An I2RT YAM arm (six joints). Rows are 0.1 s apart.
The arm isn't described. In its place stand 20 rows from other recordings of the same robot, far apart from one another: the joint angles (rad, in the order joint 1, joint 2, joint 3, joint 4, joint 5, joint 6), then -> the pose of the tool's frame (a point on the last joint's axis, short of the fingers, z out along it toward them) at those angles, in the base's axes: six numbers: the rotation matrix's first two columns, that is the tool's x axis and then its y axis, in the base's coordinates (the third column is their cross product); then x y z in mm.
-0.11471 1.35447 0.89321 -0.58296 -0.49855 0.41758 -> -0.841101, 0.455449, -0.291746, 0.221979, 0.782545, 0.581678, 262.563, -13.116, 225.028
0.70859 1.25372 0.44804 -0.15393 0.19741 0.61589 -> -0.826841, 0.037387, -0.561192, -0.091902, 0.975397, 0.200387, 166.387, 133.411, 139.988
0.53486 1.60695 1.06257 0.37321 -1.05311 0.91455 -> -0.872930, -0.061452, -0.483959, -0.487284, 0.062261, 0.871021, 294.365, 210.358, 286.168
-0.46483 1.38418 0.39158 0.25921 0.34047 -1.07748 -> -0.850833, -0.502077, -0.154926, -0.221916, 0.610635, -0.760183, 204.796, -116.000, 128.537
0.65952 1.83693 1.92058 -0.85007 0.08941 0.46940 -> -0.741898, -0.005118, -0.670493, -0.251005, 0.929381, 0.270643, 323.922, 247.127, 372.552
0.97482 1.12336 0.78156 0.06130 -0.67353 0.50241 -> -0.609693, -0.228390, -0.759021, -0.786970, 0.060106, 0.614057, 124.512, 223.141, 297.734
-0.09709 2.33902 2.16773 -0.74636 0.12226 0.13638 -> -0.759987, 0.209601, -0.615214, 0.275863, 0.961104, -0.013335, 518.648, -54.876, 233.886
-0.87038 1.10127 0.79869 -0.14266 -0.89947 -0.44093 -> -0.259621, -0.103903, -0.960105, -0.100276, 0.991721, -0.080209, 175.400, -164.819, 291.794
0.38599 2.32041 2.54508 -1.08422 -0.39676 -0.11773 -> -0.628720, -0.372434, -0.682645, -0.659339, 0.720735, 0.214041, 453.487, 199.136, 338.878
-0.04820 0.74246 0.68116 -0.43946 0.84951 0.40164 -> -0.171710, 0.266733, -0.948351, 0.822374, 0.568839, 0.011091, 157.760, -34.375, 290.058
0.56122 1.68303 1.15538 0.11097 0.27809 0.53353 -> -0.447213, 0.296504, -0.843852, -0.083397, 0.925522, 0.369397, 335.739, 199.519, 260.517
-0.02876 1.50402 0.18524 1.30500 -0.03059 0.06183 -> -0.013860, 0.062186, -0.997968, -0.000973, 0.998063, 0.062205, 231.089, -5.558, 153.104
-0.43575 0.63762 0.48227 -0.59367 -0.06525 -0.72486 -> -0.712661, -0.398005, -0.577674, -0.126389, 0.882845, -0.452338, 127.367, -56.741, 217.449
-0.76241 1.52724 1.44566 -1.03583 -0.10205 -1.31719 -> -0.796970, -0.570454, -0.198547, -0.465028, 0.789258, -0.401025, 223.437, -208.378, 318.726
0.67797 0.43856 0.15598 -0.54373 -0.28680 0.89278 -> -0.944086, 0.198837, -0.262992, -0.024890, 0.752416, 0.658218, 76.455, 74.501, 135.378
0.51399 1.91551 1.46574 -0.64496 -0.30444 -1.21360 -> 0.280901, -0.867824, -0.409850, -0.930939, -0.142550, -0.336204, 347.780, 208.615, 213.530
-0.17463 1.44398 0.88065 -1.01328 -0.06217 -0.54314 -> -0.932861, -0.359213, -0.027133, -0.360200, 0.931181, 0.056193, 222.117, -36.941, 185.750
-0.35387 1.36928 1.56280 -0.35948 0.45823 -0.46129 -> -0.459255, -0.255895, -0.850648, 0.575799, 0.643435, -0.504428, 276.439, -118.910, 460.657
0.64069 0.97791 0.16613 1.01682 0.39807 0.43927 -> 0.042791, 0.520910, -0.852538, -0.292747, 0.822403, 0.487803, 159.933, 102.036, 217.735
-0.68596 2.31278 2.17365 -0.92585 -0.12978 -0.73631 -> -0.890774, -0.131402, -0.435035, -0.025156, 0.970074, -0.241501, 391.611, -314.606, 237.933
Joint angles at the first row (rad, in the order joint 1, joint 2, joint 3, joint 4, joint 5, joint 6):
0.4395, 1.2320, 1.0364, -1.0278, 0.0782, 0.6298
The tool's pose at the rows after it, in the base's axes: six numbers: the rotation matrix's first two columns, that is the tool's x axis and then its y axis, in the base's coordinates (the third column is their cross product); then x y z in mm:
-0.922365, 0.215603, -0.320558, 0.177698, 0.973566, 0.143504, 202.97, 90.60, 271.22
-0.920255, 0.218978, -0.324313, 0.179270, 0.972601, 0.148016, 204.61, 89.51, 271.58
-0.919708, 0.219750, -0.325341, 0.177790, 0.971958, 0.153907, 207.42, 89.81, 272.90
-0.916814, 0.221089, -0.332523, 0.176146, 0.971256, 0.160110, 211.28, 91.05, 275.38
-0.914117, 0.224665, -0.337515, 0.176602, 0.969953, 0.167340, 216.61, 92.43, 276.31
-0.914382, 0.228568, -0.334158, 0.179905, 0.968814, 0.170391, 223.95, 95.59, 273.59
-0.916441, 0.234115, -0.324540, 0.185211, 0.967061, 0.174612, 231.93, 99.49, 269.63
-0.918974, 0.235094, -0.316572, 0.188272, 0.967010, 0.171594, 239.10, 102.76, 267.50
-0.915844, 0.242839, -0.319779, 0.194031, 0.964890, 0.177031, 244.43, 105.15, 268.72
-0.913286, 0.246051, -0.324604, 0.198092, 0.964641, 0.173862, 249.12, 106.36, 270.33
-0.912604, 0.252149, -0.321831, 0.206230, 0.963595, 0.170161, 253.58, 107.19, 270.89
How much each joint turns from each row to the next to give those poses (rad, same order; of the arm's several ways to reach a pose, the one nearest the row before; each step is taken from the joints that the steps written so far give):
-0.0076, 0.0014, 0.0021, 0.0031, -0.0030, -0.0067
-0.0081, 0.0016, 0.0015, 0.0065, -0.0032, -0.0049
-0.0048, 0.0089, 0.0104, 0.0033, -0.0060, -0.0042
-0.0021, 0.0121, 0.0164, 0.0060, -0.0015, -0.0019
-0.0044, 0.0178, 0.0145, 0.0123, -0.0037, -0.0015
-0.0007, 0.0313, 0.0116, 0.0184, -0.0033, 0.0037
0.0006, 0.0367, 0.0127, 0.0178, -0.0068, 0.0075
0.0002, 0.0342, 0.0196, 0.0056, -0.0016, 0.0026
0.0003, 0.0202, 0.0202, 0.0058, 0.0003, 0.0074
-0.0021, 0.0175, 0.0205, -0.0008, 0.0061, 0.0008
-0.0033, 0.0189, 0.0190, -0.0051, 0.0028, 0.0036

